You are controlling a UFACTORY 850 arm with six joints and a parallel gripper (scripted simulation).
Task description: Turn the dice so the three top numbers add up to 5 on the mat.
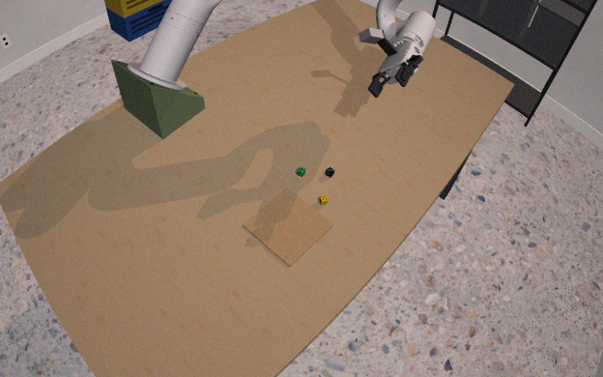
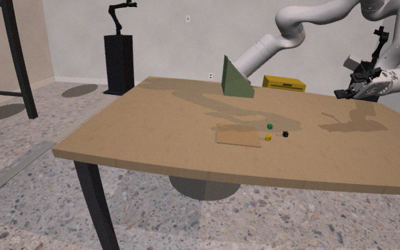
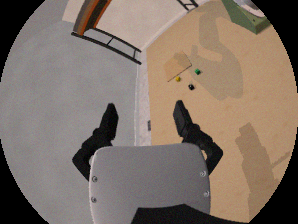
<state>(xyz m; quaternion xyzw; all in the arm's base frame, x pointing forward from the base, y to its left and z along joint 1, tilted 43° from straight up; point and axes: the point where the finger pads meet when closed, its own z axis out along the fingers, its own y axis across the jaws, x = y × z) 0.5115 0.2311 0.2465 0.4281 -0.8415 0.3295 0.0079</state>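
Now: hand 4 cm short of the yellow die, 22 cm to the left of it and 20 cm above it. Also, from my hand: green die (5 cm behind, 20 cm to the right, 20 cm below); tan mat (3 cm ahead, 32 cm to the right, 21 cm below); black die (1 cm behind, 15 cm to the right, 20 cm below).
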